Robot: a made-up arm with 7 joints. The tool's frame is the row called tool. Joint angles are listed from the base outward. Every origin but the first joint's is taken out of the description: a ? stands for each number. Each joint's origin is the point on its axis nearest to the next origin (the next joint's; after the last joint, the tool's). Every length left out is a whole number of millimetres.
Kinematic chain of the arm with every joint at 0, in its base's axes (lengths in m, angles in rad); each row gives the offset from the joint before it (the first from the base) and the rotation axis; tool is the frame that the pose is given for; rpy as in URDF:
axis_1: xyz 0 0 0.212 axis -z
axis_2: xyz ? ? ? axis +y
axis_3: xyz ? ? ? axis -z
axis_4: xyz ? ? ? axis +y
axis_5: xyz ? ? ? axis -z
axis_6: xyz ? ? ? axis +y
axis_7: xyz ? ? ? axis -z
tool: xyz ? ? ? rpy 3.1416 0 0
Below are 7 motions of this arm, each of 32 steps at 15 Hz.
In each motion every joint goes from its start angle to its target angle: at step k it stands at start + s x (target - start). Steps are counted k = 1, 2, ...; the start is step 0. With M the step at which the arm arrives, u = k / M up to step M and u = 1 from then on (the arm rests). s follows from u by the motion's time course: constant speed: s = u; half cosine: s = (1 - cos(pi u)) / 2; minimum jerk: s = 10 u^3 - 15 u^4 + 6 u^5.
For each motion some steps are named. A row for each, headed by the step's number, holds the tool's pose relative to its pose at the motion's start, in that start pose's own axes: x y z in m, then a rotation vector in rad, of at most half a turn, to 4 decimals.
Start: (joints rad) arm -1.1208 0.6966 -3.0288 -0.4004 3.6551 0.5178 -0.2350
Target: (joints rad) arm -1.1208 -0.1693 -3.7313 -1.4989 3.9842 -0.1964 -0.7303
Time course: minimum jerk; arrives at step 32
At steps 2, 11, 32:
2: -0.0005 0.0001 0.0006 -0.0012 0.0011 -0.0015
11: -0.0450 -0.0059 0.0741 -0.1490 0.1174 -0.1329
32: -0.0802 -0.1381 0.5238 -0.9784 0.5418 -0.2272

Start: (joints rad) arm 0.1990 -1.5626 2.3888 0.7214 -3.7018 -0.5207 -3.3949
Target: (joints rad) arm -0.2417 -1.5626 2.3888 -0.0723 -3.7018 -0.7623 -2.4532
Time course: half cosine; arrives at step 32
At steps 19, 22, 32:
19: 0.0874 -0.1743 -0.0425 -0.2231 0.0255 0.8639
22: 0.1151 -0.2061 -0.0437 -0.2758 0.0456 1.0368
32: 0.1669 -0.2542 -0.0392 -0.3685 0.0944 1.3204

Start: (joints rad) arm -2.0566 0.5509 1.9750 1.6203 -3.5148 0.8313 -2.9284
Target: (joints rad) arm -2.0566 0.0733 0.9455 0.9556 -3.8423 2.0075 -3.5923
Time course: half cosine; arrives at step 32
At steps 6, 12, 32:
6: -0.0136 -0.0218 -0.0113 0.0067 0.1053 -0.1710
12: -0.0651 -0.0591 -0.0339 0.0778 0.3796 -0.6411
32: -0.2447 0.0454 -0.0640 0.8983 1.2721 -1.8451

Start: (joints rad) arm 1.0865 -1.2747 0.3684 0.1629 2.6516 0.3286 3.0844
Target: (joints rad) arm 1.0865 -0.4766 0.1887 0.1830 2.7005 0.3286 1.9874
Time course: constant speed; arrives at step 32
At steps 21, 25, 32:
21: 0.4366 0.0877 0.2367 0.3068 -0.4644 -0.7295
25: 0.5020 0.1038 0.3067 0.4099 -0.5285 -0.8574
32: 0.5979 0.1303 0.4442 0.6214 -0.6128 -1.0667

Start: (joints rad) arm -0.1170 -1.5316 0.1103 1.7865 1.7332 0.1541 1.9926
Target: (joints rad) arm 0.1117 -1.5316 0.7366 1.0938 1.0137 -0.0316 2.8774
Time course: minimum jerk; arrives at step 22
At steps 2, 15, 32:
2: 0.0011 -0.0024 -0.0001 -0.0048 -0.0014 0.0011
15: 0.1756 -0.2537 0.1400 -0.6549 -0.2584 0.2973
32: 0.2263 -0.2814 0.2094 -0.8227 -0.3309 0.4150

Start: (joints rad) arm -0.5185 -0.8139 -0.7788 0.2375 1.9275 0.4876 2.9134
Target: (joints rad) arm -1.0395 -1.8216 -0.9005 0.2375 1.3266 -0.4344 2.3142
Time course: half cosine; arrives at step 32
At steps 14, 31, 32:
14: 0.0567 -0.3927 0.1259 -0.1501 -0.5490 -0.7091
31: -0.1138 -0.8392 0.5652 -0.4280 -1.6583 -1.2061
32: -0.1148 -0.8402 0.5674 -0.4289 -1.6633 -1.2061

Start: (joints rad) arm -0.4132 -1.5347 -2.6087 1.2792 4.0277 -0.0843 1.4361
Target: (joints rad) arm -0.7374 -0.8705 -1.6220 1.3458 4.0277 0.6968 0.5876
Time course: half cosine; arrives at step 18
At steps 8, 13, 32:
8: -0.2395 0.0202 0.1966 -0.3132 0.3744 -0.2875
13: -0.3859 0.1087 0.4580 -0.6944 0.6128 -0.5418
32: -0.4145 0.1735 0.5728 -0.8688 0.6764 -0.6428

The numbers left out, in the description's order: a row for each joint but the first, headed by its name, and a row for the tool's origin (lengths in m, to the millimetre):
axis_2: 0 -0.009 0
axis_3: 0 0 0.471
axis_4: 0 -0.017 0
axis_5: 0 0 0.416
axis_6: 0 0 0
axis_7: 0 0 0.072
tool: 0 0 0

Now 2 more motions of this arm.
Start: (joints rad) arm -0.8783 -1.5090 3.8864 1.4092 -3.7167 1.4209 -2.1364
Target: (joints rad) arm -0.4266 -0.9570 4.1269 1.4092 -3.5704 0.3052 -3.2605
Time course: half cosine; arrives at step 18
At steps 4, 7, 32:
4: 0.0414 0.0321 -0.0314 -0.0399 -0.1095 -0.1117
7: 0.1227 0.0989 -0.0741 -0.0702 -0.3270 -0.3217
32: 0.3810 0.3699 -0.0704 0.2496 -1.0750 -1.0129

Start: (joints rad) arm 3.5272 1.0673 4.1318 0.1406 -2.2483 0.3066 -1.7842
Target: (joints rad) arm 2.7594 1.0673 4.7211 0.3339 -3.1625 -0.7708 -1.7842
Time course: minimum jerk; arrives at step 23
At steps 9, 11, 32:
9: -0.0412 -0.2247 0.0787 -0.5688 -0.0687 -0.2392
11: -0.0758 -0.3278 0.1433 -0.8711 -0.0876 -0.3574
32: -0.2406 -0.5624 0.4498 -1.9260 -0.0634 -0.7461

